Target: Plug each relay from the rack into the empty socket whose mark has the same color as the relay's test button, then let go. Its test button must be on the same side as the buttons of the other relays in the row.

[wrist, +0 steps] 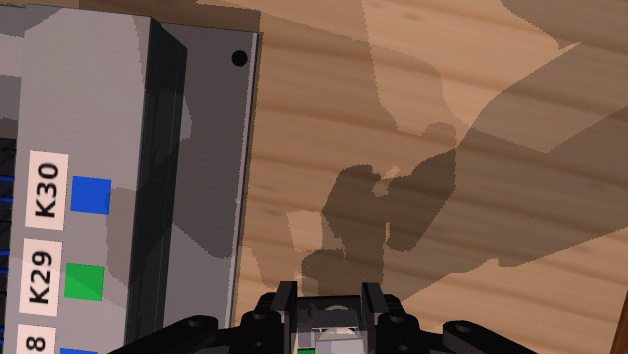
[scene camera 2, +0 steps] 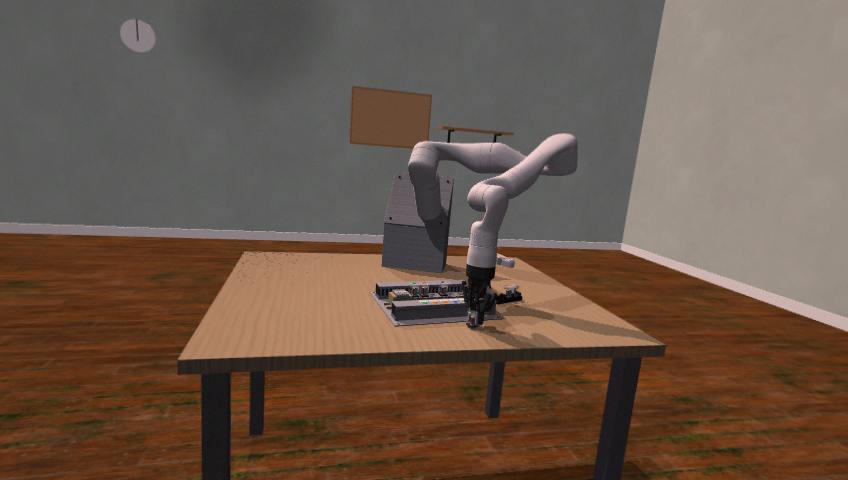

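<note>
My gripper (scene camera 2: 475, 323), (wrist: 329, 304): visible. Grey panel (wrist: 217, 104): visible.
</note>
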